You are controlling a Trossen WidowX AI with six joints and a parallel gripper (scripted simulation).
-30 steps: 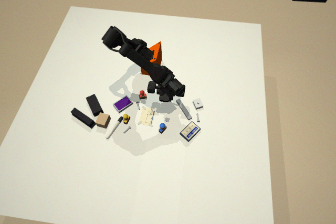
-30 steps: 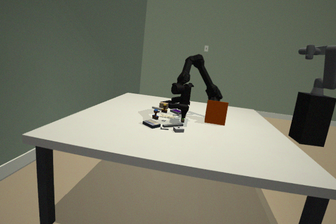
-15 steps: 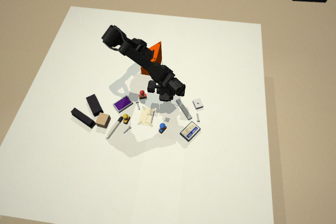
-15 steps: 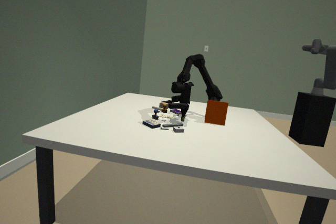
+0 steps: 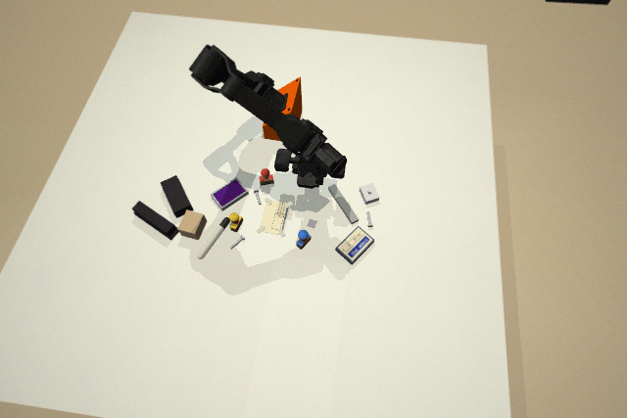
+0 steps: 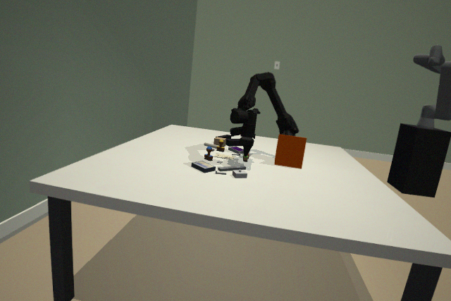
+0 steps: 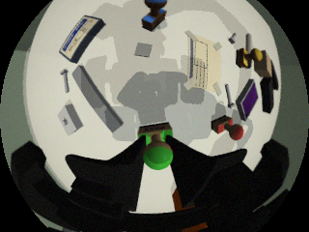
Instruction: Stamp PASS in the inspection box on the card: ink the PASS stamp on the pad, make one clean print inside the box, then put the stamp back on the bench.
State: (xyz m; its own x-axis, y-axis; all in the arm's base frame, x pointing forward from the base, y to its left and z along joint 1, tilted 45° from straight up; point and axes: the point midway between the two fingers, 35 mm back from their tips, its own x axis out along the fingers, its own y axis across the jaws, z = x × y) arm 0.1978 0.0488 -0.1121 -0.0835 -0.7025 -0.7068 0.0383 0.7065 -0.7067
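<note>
Now: the purple ink pad 50 mm ahead of my gripper tip, 230 mm to the right of it and 40 mm below it. Round my gripper tip: green-knobbed stamp (right at my gripper tip); red-knob stamp (130 mm to the right, 30 mm below); grey bar (50 mm ahead, 100 mm to the left, 40 mm below).
</note>
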